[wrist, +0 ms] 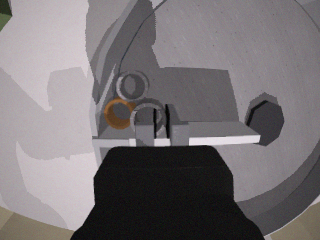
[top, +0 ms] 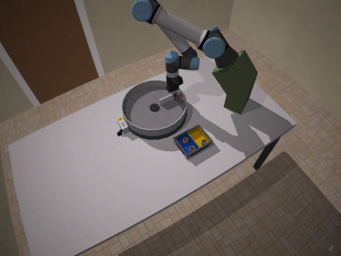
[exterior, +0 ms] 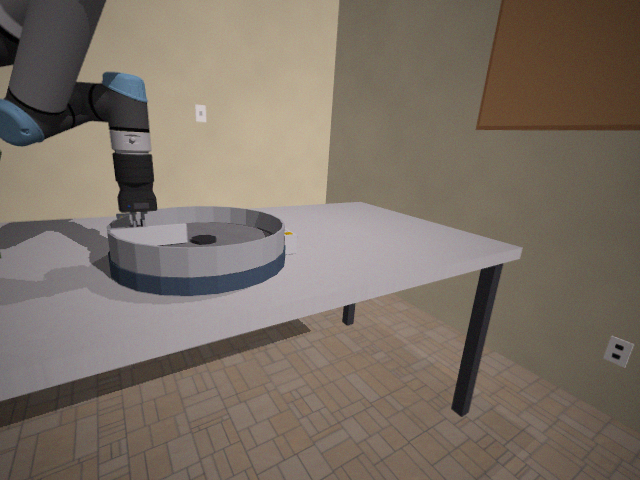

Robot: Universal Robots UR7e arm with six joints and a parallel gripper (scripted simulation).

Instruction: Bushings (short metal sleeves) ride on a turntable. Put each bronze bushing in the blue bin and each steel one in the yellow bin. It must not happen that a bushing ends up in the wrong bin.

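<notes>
Now: hand 29 cm to the right of the blue bin, 12 cm short of it and 7 cm above it. The rest, counted from my hand: grey turntable: 14 cm ahead, 5 cm to the right, 5 cm below.
</notes>
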